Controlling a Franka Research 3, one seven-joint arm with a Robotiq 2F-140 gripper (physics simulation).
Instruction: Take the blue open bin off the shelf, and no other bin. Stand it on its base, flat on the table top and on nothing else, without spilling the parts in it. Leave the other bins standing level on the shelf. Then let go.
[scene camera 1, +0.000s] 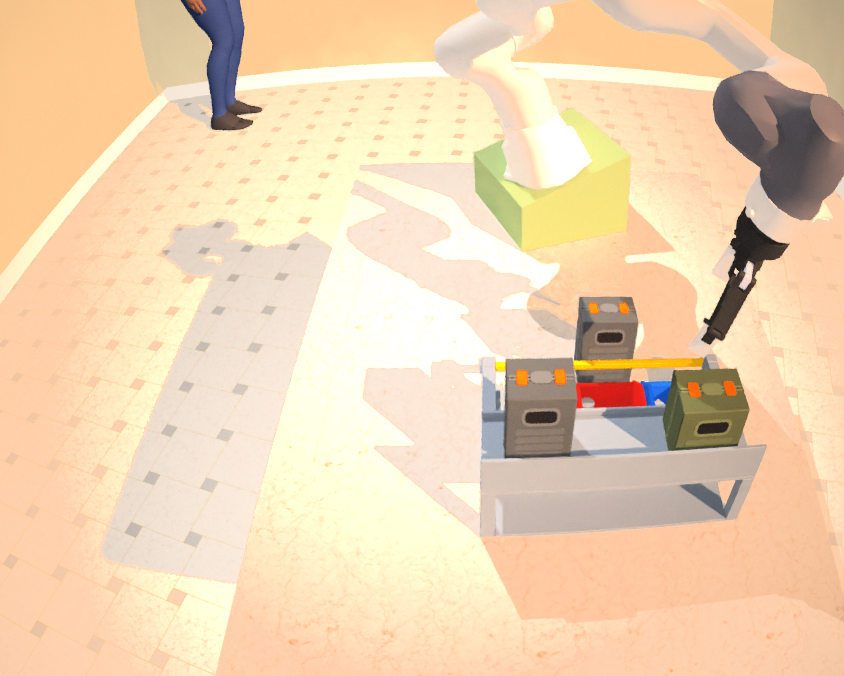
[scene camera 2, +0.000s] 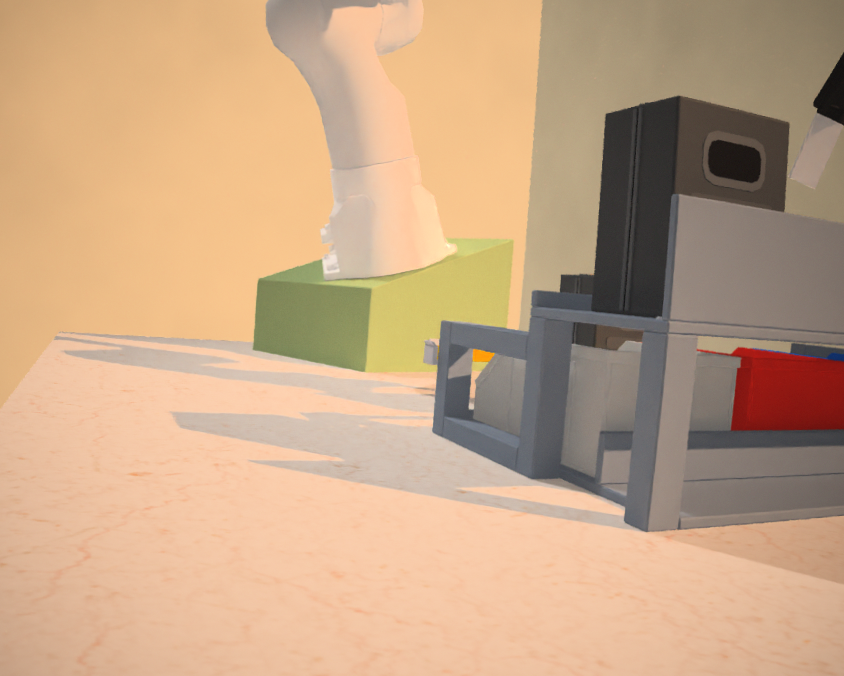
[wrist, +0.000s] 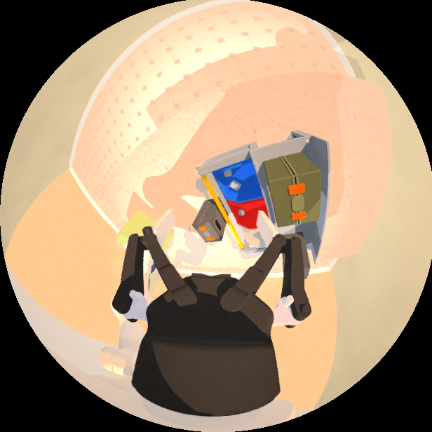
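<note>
The blue open bin (scene camera 1: 653, 389) (wrist: 250, 175) stands in the shelf (scene camera 1: 612, 475) (scene camera 2: 655, 436) (wrist: 280, 148) beside the red bin (scene camera 1: 612, 394) (scene camera 2: 789, 390) (wrist: 245, 212), with small grey parts in it. In scene camera 1 the green case hides part of it. A light grey bin (scene camera 2: 648, 387) stands on the other side of the red one. A yellow bar (scene camera 1: 648, 364) (wrist: 220, 207) runs along the bins' open side. My gripper (scene camera 1: 702, 341) (wrist: 215, 216) is open and empty, above and outside the bar, at the blue bin's end of the shelf. In scene camera 2 one fingertip shows at the right edge.
A grey case (scene camera 1: 541, 408) (scene camera 2: 634, 211) and a green case (scene camera 1: 711, 408) (wrist: 282, 180) stand on the shelf's top. Another grey case (scene camera 1: 607, 345) (wrist: 207, 220) stands outside the yellow bar. The arm's green pedestal (scene camera 1: 577, 214) (scene camera 2: 436, 316) is behind. A person (scene camera 1: 226, 63) stands at the back left.
</note>
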